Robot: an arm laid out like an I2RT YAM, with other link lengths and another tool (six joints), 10 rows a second.
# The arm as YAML. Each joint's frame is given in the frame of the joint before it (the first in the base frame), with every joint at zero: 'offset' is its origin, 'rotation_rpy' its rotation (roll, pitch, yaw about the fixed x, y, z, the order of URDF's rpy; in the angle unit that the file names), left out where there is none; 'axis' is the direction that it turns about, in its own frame. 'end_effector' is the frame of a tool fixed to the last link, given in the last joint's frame.
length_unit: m
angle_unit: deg
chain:
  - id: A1
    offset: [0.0, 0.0, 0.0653]
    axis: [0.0, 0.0, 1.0]
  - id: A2
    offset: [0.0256, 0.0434, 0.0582]
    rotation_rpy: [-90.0, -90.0, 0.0]
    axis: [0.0, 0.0, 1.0]
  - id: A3
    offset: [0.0, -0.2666, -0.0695]
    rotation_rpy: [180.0, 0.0, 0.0]
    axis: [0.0, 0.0, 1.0]
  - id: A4
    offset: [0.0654, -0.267, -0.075]
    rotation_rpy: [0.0, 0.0, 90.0]
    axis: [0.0, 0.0, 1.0]
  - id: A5
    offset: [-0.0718, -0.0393, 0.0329]
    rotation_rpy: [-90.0, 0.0, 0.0]
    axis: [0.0, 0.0, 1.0]
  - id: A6
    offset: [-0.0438, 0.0, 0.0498]
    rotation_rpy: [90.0, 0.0, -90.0]
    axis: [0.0, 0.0, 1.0]
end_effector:
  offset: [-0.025, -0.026, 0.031]
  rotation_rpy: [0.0, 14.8, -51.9]
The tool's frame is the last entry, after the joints.
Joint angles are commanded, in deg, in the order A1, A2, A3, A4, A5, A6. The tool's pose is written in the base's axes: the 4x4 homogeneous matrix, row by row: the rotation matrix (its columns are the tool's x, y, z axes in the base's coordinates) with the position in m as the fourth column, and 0 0 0 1 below. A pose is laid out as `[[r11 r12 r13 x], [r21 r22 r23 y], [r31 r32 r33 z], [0 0 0 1]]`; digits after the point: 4 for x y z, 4 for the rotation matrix.
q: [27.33 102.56 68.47 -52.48 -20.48 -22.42]
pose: [[0.9710 0.1923 0.1419 0.2802], [0.1257 -0.9159 0.3813 0.2271], [0.2033 -0.3524 -0.9135 0.1584], [0 0 0 1]]
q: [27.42 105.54 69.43 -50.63 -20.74 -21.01]
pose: [[0.9760 0.1683 0.1380 0.2890], [0.1051 -0.9197 0.3782 0.2322], [0.1906 -0.3547 -0.9154 0.1461], [0 0 0 1]]
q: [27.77 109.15 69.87 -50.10 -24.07 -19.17]
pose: [[0.9901 0.1191 0.0741 0.2906], [0.0800 -0.9134 0.3992 0.2388], [0.1152 -0.3893 -0.9139 0.1300], [0 0 0 1]]
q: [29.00 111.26 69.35 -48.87 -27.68 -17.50]
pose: [[0.9958 0.0890 0.0193 0.2852], [0.0719 -0.8984 0.4332 0.2482], [0.0559 -0.4300 -0.9011 0.1189], [0 0 0 1]]
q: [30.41 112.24 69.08 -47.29 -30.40 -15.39]
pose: [[0.9978 0.0666 -0.0074 0.2809], [0.0624 -0.8835 0.4643 0.2583], [0.0244 -0.4638 -0.8856 0.1146], [0 0 0 1]]
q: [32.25 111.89 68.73 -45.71 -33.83 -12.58]
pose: [[0.9986 0.0441 -0.0291 0.2741], [0.0528 -0.8586 0.5100 0.2706], [-0.0025 -0.5108 -0.8597 0.1190], [0 0 0 1]]
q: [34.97 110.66 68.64 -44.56 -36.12 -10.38]
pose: [[0.9975 0.0549 -0.0451 0.2627], [0.0706 -0.8343 0.5468 0.2860], [-0.0076 -0.5486 -0.8360 0.1287], [0 0 0 1]]
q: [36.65 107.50 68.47 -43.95 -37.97 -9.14]
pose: [[0.9962 0.0790 -0.0367 0.2537], [0.0853 -0.8010 0.5926 0.2944], [0.0174 -0.5935 -0.8047 0.1496], [0 0 0 1]]
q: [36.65 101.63 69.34 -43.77 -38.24 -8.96]
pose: [[0.9902 0.1348 0.0365 0.2527], [0.0788 -0.7548 0.6513 0.2938], [0.1153 -0.6420 -0.7580 0.1906], [0 0 0 1]]
